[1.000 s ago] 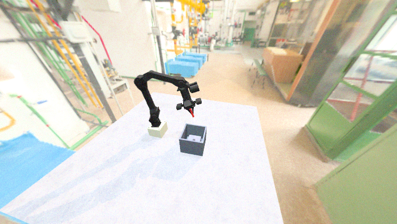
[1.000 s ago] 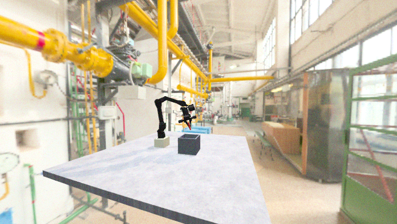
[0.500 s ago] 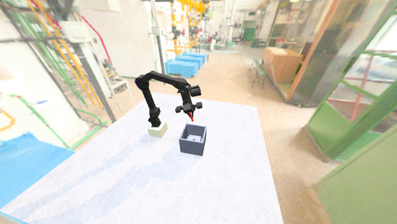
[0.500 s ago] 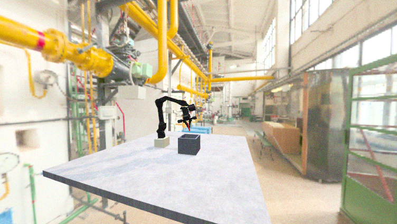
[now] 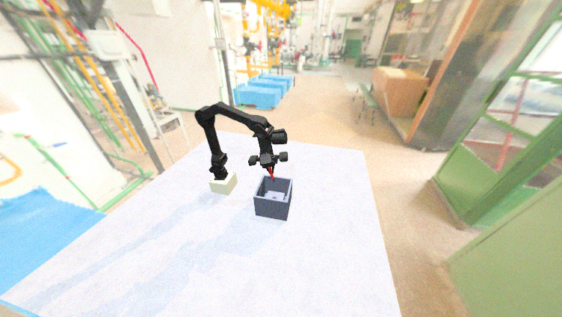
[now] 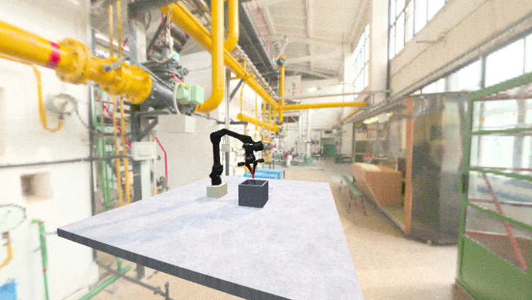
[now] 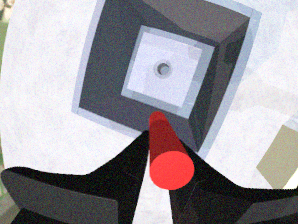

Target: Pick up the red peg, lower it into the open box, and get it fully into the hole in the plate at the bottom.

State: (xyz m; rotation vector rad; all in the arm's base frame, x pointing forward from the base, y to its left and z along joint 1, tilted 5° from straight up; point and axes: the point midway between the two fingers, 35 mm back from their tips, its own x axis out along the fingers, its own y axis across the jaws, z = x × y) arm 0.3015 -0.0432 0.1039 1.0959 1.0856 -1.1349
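The plate lies 20 mm ahead of my gripper tip, 50 mm to the right of it and 130 mm below it. Round my gripper tip: red peg 10 mm to the right, 10 mm above.
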